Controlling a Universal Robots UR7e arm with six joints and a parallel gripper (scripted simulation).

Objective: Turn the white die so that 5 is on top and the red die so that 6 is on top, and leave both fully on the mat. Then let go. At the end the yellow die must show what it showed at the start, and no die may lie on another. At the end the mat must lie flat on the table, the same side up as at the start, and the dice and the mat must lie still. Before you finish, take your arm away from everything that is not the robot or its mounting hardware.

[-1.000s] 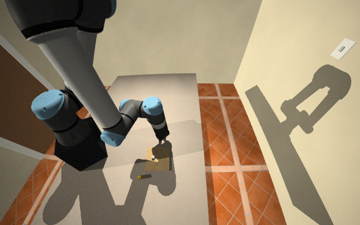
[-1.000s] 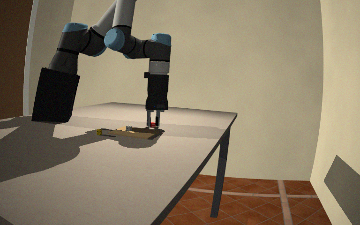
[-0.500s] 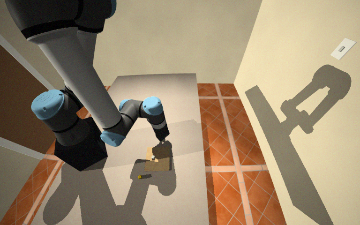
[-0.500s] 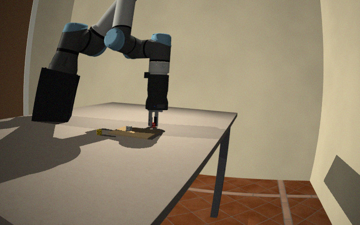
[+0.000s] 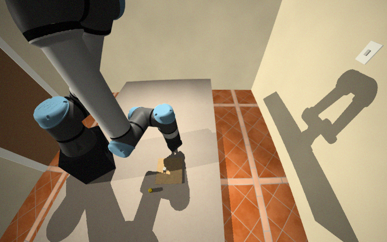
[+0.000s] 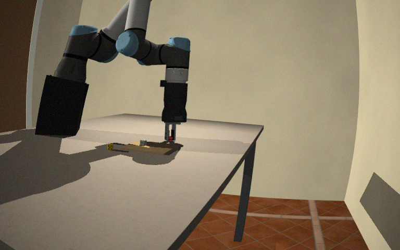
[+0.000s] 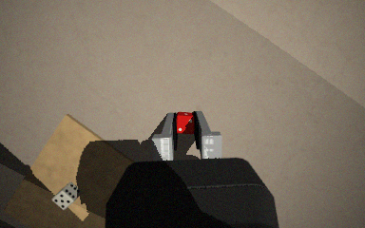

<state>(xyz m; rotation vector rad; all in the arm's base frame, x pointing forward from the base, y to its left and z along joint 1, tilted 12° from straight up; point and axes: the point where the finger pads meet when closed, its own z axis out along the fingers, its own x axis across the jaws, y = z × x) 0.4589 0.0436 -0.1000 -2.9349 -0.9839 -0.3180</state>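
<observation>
Now: the red die 1 cm below my hand. From my hand the other things lie so: white die (5 cm behind, 13 cm to the right, 1 cm below); then yellow die (13 cm behind, 23 cm to the right, 1 cm below); then tan mat (3 cm behind, 13 cm to the right, 2 cm below).
</observation>
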